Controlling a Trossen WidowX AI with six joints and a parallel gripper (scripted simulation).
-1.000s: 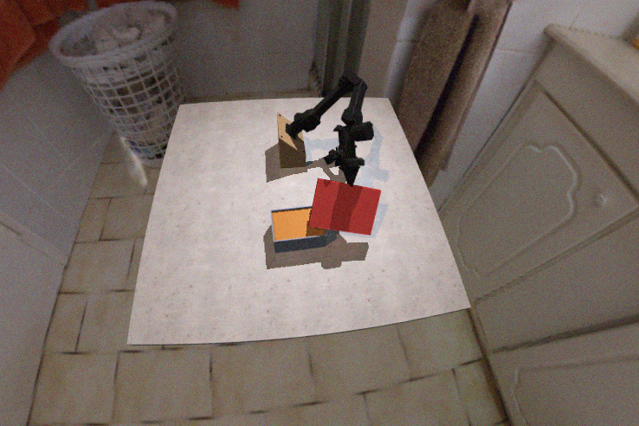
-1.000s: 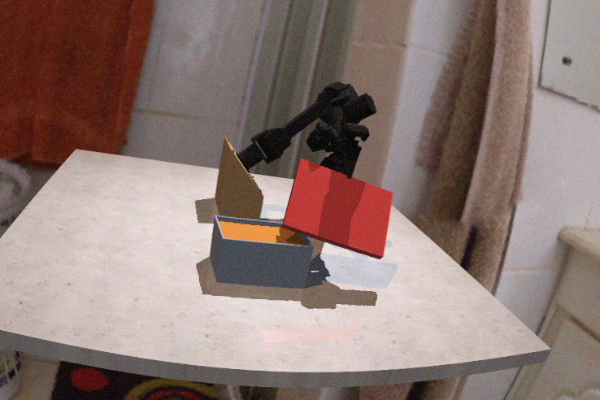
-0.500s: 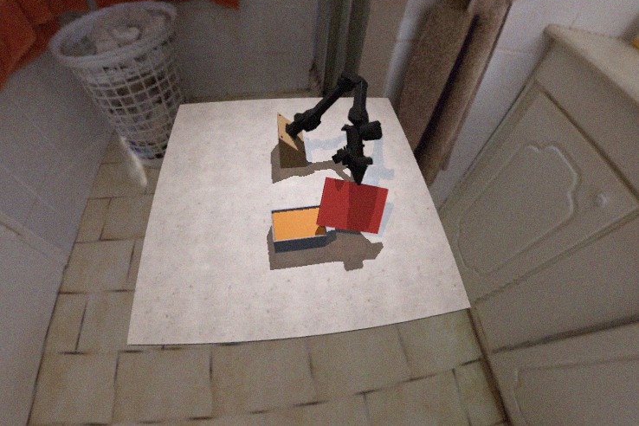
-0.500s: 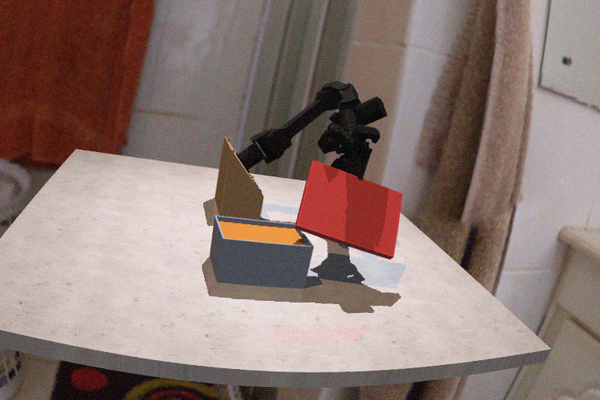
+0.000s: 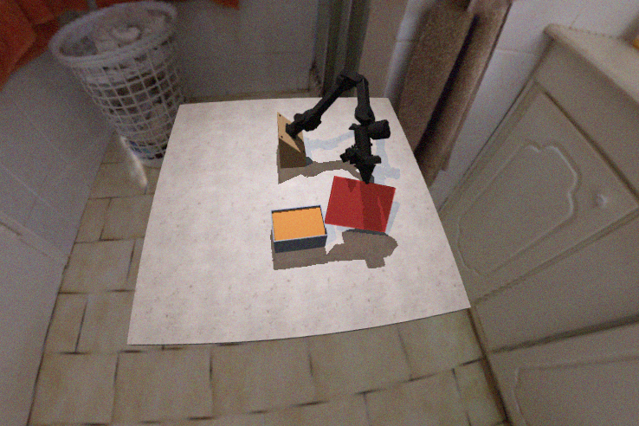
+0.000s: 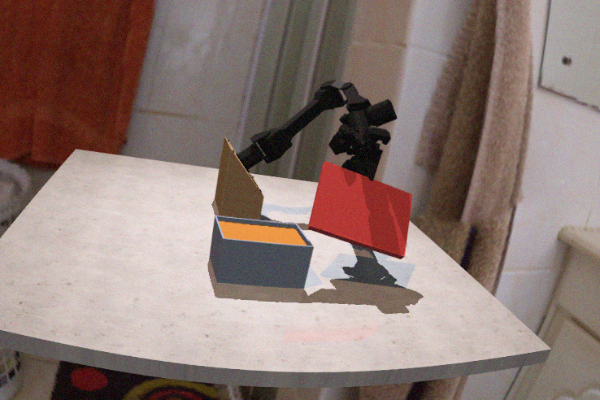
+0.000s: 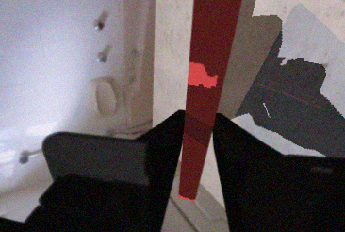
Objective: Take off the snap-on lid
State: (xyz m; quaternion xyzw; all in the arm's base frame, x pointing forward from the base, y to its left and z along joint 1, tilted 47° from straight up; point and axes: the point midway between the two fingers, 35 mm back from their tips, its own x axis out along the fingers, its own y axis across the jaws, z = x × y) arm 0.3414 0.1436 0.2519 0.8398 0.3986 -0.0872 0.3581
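My gripper tip is 60 mm short of the red lid, 50 mm above it and 20 mm to the left of it. Round my gripper tip: blue-grey storage box: 250 mm to the right, 180 mm below, 90 mm ahead.
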